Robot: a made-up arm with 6 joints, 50 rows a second.
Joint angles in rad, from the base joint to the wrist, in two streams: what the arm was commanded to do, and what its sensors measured. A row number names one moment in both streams.
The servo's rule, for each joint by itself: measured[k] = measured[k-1] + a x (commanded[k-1-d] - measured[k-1]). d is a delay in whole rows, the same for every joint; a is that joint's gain. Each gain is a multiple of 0.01, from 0.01 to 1. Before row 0 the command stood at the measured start. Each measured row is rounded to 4 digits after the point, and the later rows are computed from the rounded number. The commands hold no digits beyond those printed.
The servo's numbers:
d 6
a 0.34 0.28 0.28 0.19 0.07 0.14
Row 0, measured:
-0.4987 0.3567 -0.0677 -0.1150 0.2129 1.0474
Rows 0 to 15, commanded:
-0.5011 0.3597 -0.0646 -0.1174 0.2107 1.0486
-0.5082 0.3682 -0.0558 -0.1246 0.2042 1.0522
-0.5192 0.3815 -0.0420 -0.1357 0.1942 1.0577
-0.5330 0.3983 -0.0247 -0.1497 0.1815 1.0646
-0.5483 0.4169 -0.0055 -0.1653 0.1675 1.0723
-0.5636 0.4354 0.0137 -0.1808 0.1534 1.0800
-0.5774 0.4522 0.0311 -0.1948 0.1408 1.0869
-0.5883 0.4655 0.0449 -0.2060 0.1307 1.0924
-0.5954 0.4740 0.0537 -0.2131 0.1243 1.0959
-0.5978 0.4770 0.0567 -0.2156 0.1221 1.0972
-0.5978 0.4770 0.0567 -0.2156 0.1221 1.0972
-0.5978 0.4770 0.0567 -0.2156 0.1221 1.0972
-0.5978 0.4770 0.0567 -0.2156 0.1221 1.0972
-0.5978 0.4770 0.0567 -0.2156 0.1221 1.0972
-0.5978 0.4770 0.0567 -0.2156 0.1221 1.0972
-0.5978 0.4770 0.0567 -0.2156 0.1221 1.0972
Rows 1 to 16, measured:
-0.4987 0.3567 -0.0677 -0.1150 0.2129 1.0474
-0.4987 0.3567 -0.0677 -0.1150 0.2129 1.0474
-0.4987 0.3567 -0.0677 -0.1150 0.2129 1.0474
-0.4987 0.3567 -0.0677 -0.1150 0.2129 1.0474
-0.4987 0.3567 -0.0677 -0.1150 0.2129 1.0474
-0.4987 0.3567 -0.0677 -0.1150 0.2129 1.0474
-0.4995 0.3575 -0.0668 -0.1155 0.2127 1.0476
-0.5025 0.3605 -0.0637 -0.1172 0.2121 1.0482
-0.5082 0.3664 -0.0576 -0.1207 0.2108 1.0495
-0.5166 0.3753 -0.0484 -0.1262 0.2087 1.0516
-0.5274 0.3869 -0.0364 -0.1336 0.2058 1.0545
-0.5397 0.4005 -0.0224 -0.1426 0.2021 1.0581
-0.5525 0.4150 -0.0074 -0.1525 0.1978 1.0621
-0.5647 0.4291 0.0072 -0.1627 0.1931 1.0663
-0.5751 0.4417 0.0202 -0.1723 0.1883 1.0704
-0.5828 0.4516 0.0304 -0.1805 0.1837 1.0742

